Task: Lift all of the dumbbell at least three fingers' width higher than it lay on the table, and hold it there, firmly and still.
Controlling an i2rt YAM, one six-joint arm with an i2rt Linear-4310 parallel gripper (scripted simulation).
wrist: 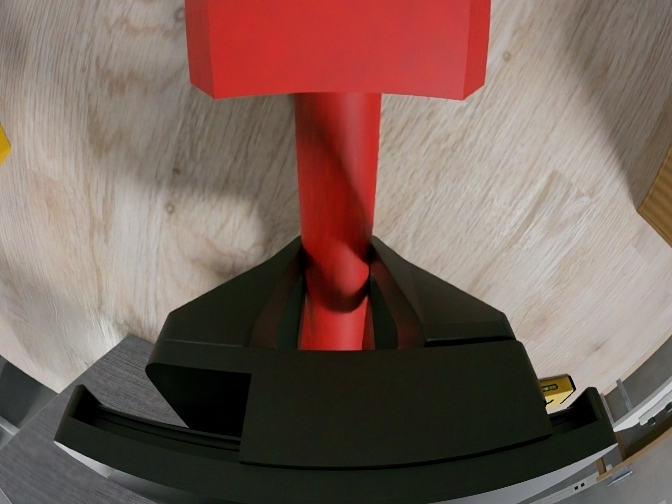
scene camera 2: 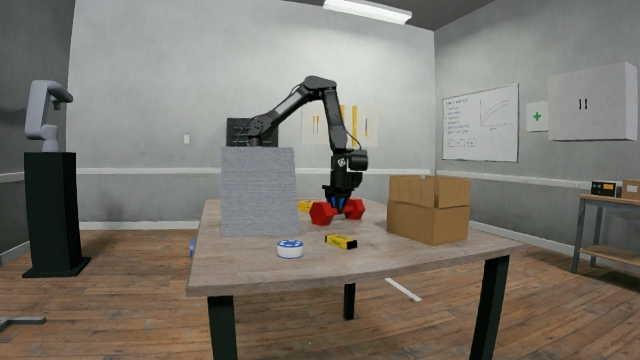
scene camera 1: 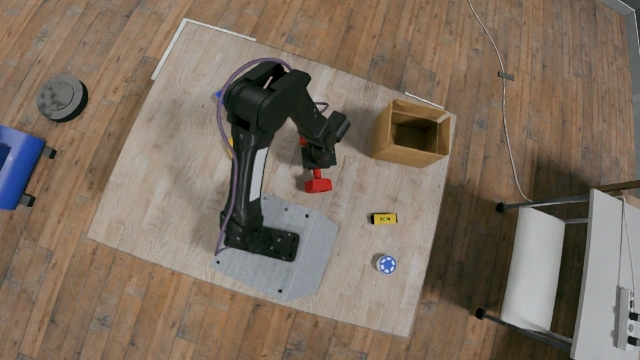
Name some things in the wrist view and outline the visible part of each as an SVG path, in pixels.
My gripper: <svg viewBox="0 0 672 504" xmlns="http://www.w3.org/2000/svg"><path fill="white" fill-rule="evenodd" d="M53 440L57 446L91 469L157 504L517 504L570 477L618 445L609 416L596 387L587 387L566 409L548 414L546 410L547 401L524 344L516 339L506 314L409 262L374 235L371 244L367 288L371 350L301 350L306 286L302 237L299 235L270 259L169 312L149 357L145 372L160 394L189 428L105 407L85 385L80 384L76 385Z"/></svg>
A red dumbbell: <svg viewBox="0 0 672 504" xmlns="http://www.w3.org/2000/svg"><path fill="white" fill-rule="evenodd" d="M185 0L186 37L191 84L214 99L294 93L299 207L307 303L301 350L371 350L367 288L377 183L382 98L380 93L463 101L485 84L491 0Z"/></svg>
